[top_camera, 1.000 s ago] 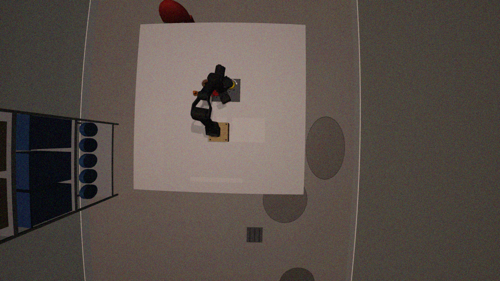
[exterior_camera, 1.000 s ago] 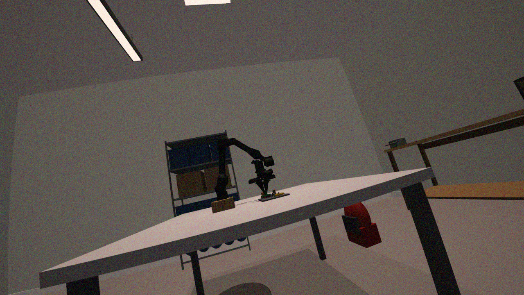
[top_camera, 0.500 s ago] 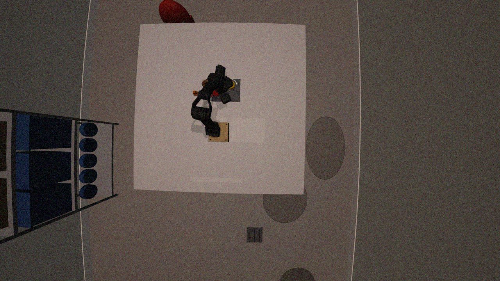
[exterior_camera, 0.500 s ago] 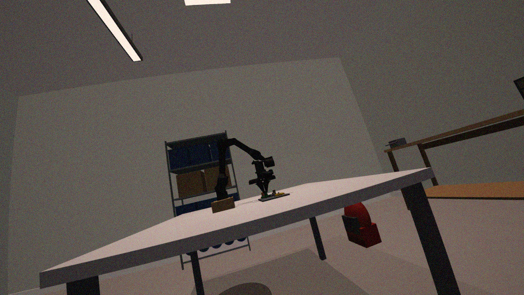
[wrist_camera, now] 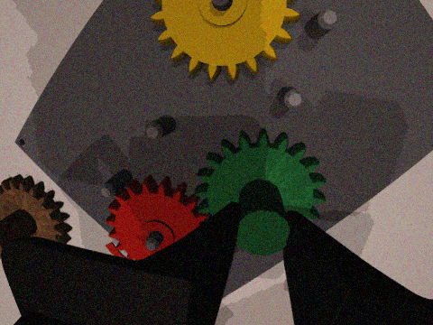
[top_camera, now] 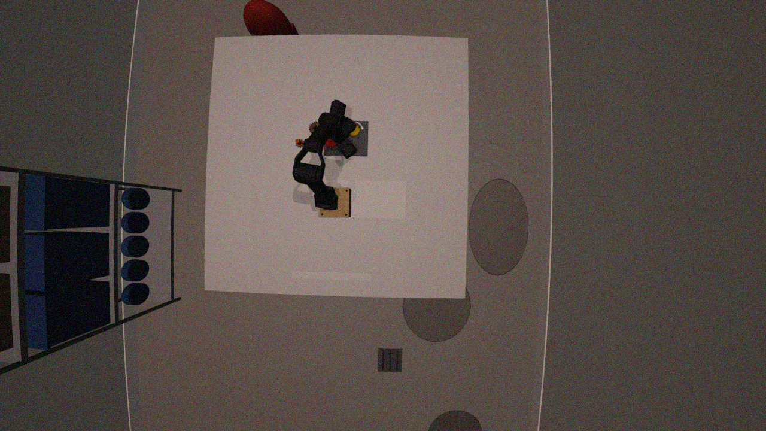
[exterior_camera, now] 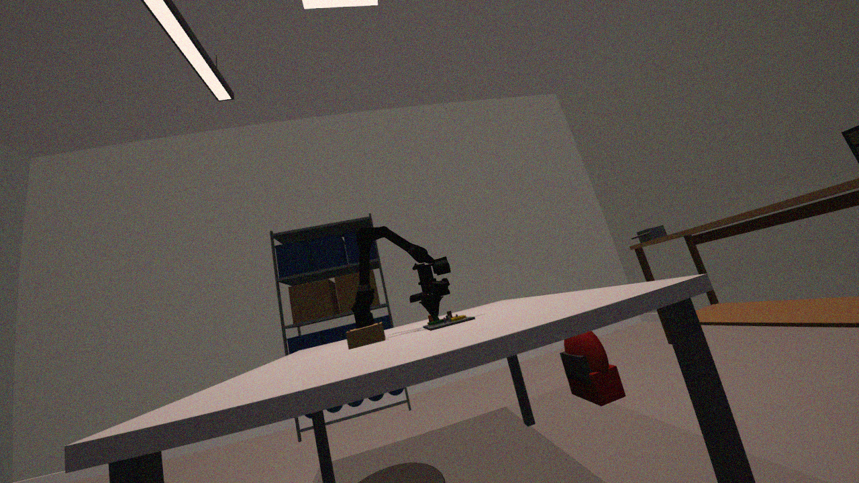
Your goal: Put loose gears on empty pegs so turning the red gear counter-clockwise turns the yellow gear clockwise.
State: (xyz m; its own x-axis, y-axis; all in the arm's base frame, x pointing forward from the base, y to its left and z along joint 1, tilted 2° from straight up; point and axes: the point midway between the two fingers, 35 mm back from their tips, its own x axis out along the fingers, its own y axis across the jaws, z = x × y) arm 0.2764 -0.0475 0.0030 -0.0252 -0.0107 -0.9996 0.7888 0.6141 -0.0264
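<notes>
My gripper tip is 10 mm above the green gear. Also, from my gripper tip: brown gear: 90 mm ahead, 140 mm to the left, 20 mm below; then red gear: 20 mm ahead, 60 mm to the left, 20 mm below; then red arrow: 10 mm ahead, 100 mm to the left, 30 mm below.
</notes>
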